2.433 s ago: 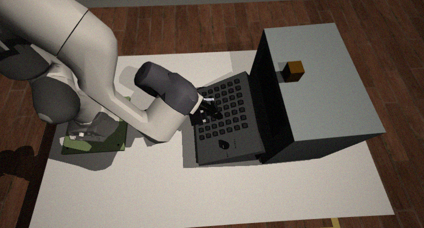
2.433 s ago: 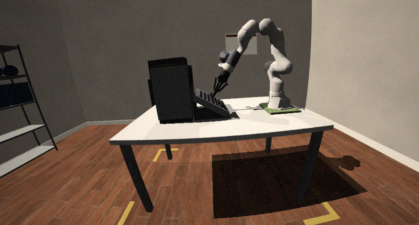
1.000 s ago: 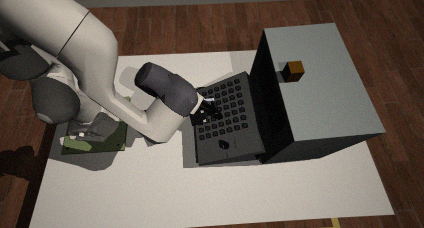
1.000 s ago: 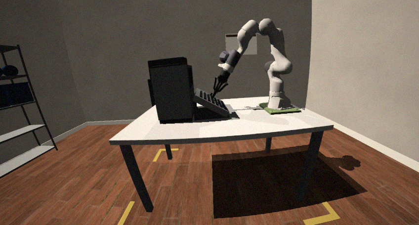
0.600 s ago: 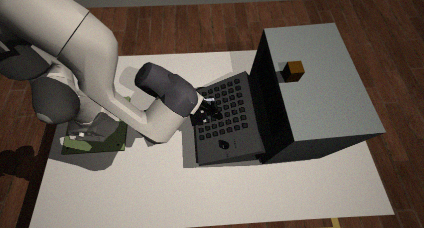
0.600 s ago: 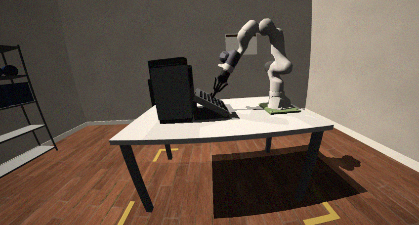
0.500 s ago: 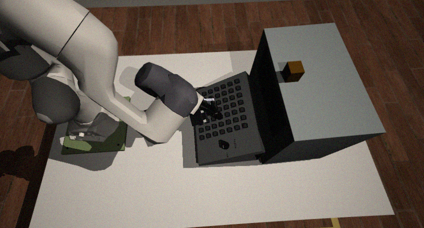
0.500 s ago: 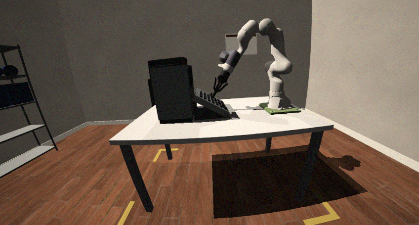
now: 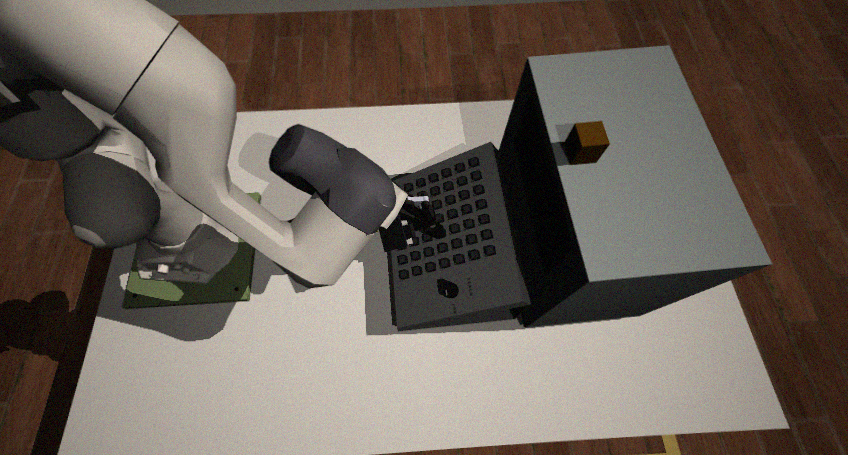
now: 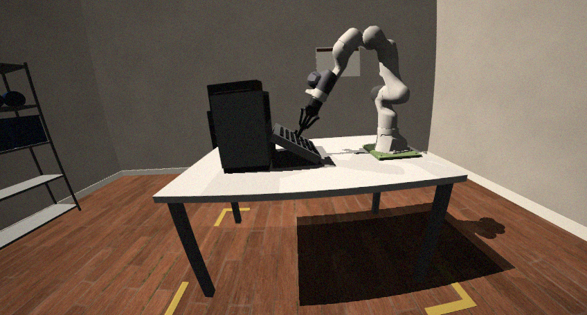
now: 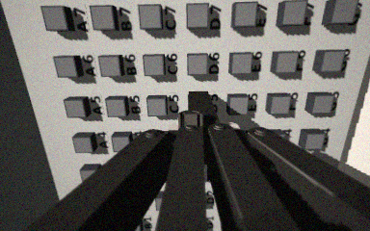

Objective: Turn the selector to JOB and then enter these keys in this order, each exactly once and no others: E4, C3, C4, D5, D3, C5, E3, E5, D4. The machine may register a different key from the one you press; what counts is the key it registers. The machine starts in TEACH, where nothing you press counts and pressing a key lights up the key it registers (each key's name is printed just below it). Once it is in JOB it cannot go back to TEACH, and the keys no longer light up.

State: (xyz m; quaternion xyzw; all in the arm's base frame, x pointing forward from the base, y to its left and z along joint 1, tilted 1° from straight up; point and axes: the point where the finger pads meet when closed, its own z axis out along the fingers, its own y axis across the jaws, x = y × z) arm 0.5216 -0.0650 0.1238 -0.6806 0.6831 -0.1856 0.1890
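Now: the key C5 5 cm ahead of my hand and 1 cm below it. Round my hand: a5 key (11 cm ahead, 2 cm above); c6 key (5 cm ahead, 3 cm to the right, 1 cm below); sloped keypad (4 cm ahead, 2 cm to the right, 7 cm below).
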